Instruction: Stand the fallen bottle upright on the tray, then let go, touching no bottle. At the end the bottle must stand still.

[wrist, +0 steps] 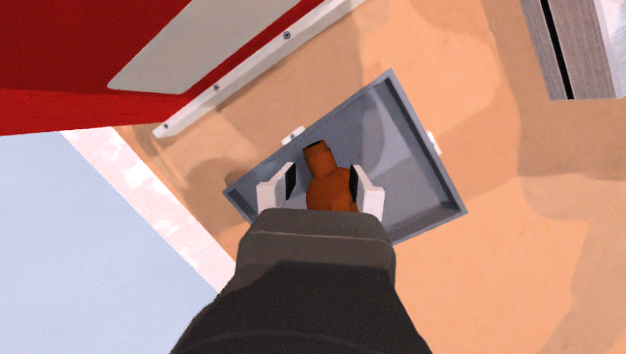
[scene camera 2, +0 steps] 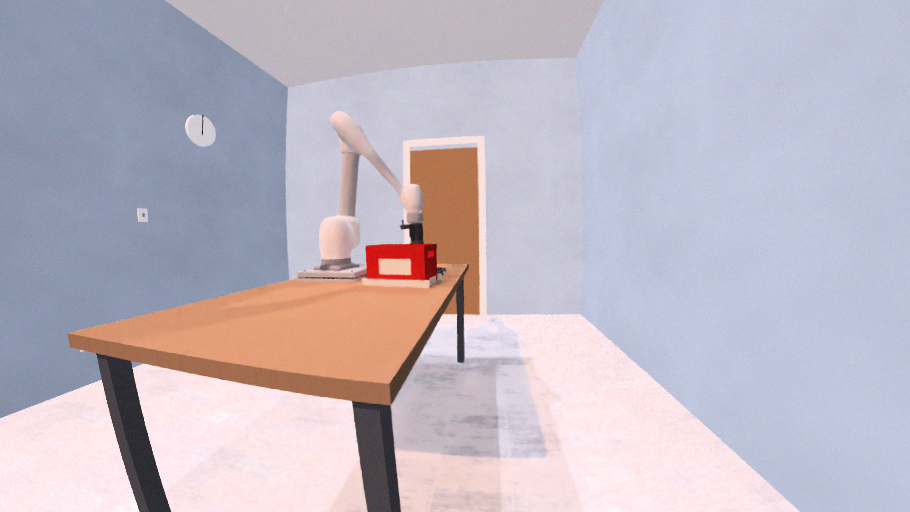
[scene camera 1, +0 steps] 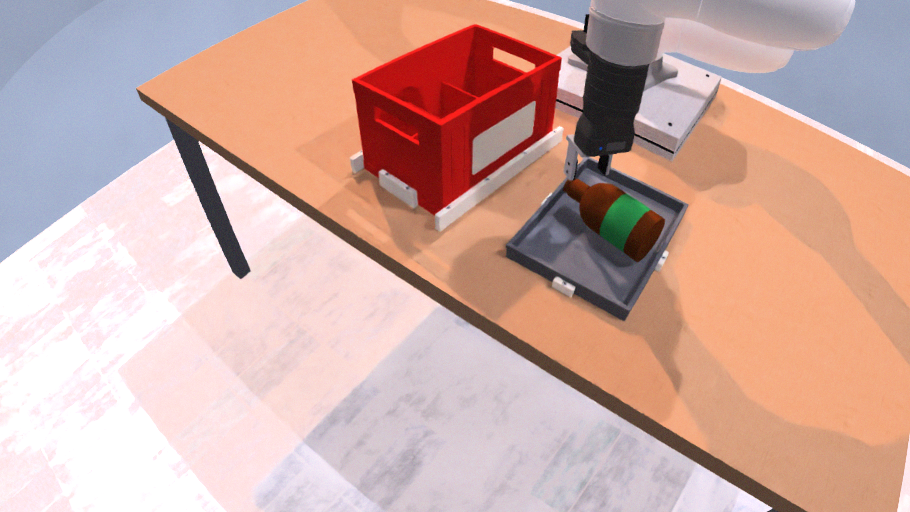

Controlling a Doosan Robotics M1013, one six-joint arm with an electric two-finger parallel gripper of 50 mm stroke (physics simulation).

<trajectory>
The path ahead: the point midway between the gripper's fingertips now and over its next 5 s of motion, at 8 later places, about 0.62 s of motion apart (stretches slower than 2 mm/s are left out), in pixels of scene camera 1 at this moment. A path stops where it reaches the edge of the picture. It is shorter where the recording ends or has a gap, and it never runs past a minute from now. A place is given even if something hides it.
My gripper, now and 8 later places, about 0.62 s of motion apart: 586, 173; 582, 168; 581, 174; 580, 179; 579, 184; 578, 191; 577, 191; 585, 153; 599, 78
</trajectory>
